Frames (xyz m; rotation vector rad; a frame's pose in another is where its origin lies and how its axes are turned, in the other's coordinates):
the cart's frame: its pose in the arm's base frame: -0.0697 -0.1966 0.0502 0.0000 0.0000 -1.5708
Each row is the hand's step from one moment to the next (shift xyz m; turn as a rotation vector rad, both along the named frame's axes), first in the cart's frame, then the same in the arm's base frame.
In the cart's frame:
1: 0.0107 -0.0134 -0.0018 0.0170 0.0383 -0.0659
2: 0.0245 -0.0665 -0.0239 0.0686 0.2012 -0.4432
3: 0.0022 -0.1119 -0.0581 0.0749 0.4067 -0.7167
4: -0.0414 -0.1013 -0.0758 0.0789 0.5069 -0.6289
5: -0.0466 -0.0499 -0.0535 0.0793 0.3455 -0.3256
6: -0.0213 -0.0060 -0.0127 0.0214 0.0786 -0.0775
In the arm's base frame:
1: -0.0134 -0.0107 -0.0018 0.0383 -0.0170 -0.0659
2: -0.0665 -0.0245 -0.0239 0.2012 -0.0686 -0.4432
3: -0.1119 -0.0022 -0.0581 0.4067 -0.0749 -0.7167
4: -0.1013 0.0414 -0.0758 0.5069 -0.0789 -0.6289
5: -0.0499 0.0466 -0.0535 0.3455 -0.0793 -0.3256
6: -0.0060 0.0213 -0.0127 0.0786 -0.0214 -0.0775

